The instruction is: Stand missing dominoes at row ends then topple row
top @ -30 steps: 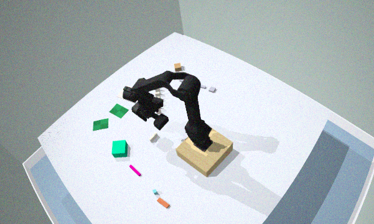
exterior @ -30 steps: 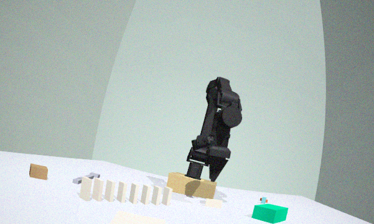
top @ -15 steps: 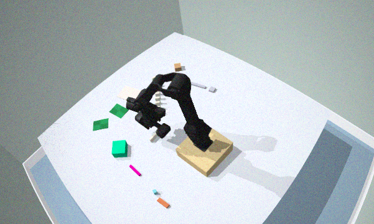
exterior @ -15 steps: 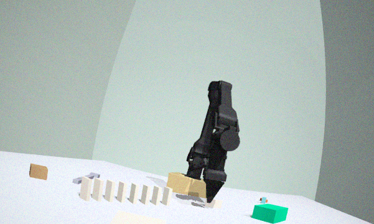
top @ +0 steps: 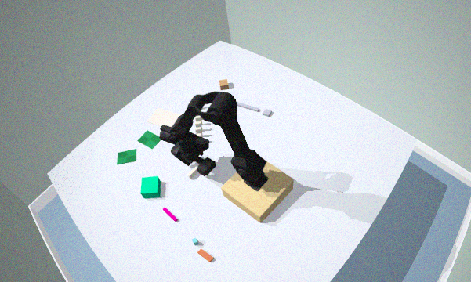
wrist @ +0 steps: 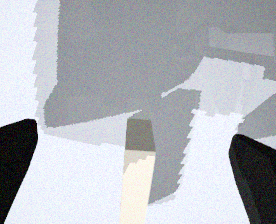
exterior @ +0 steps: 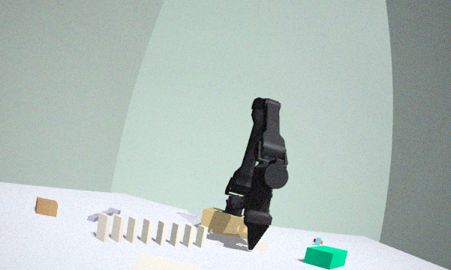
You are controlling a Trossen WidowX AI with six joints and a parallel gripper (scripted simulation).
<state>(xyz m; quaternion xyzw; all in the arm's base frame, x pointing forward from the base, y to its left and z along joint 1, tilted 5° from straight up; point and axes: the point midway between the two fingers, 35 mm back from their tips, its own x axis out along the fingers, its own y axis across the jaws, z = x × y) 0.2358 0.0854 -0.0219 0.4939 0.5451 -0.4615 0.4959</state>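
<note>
Right now my gripper tip is 18 cm to the right of the green block, 8 cm short of it and 1 cm below it. Also, from my gripper tip: magenta stick: 21 cm to the left, 7 cm behind; cream flat tile: 35 cm ahead, 10 cm to the right; cyan cube: 22 cm to the left, 22 cm behind, 1 cm above.
</note>
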